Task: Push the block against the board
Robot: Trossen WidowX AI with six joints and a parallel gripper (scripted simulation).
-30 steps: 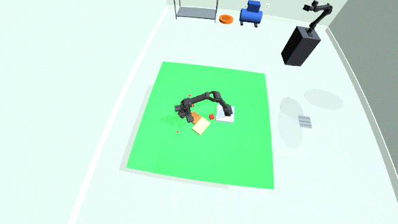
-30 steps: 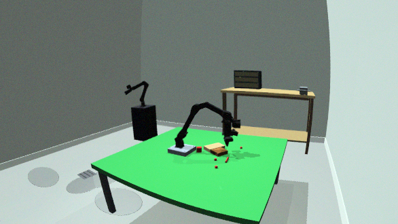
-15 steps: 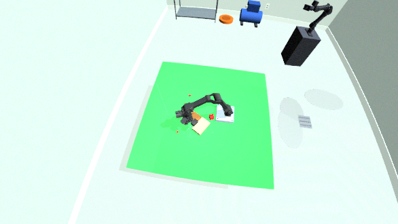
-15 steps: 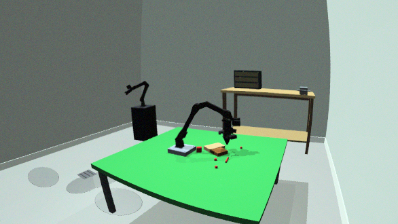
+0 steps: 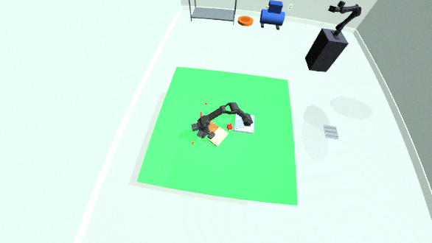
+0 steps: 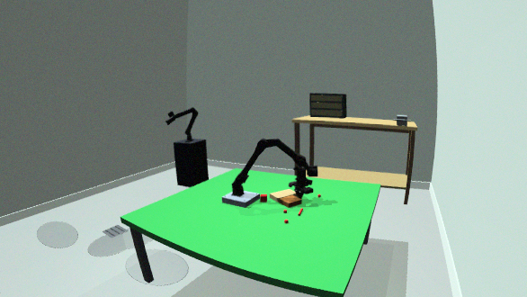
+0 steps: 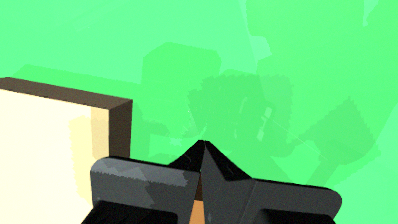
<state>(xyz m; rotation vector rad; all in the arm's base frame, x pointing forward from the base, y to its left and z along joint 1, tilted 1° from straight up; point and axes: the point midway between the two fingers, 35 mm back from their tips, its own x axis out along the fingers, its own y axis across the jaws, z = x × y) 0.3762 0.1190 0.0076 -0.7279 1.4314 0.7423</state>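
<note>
The square block is 4 cm behind my gripper tip, 6 cm to the right of it and 1 cm above it. Also, from my gripper tip: red cube: 22 cm behind, 8 cm to the right, 2 cm above; board: 12 cm behind, 2 cm to the left, 1 cm above.
</note>
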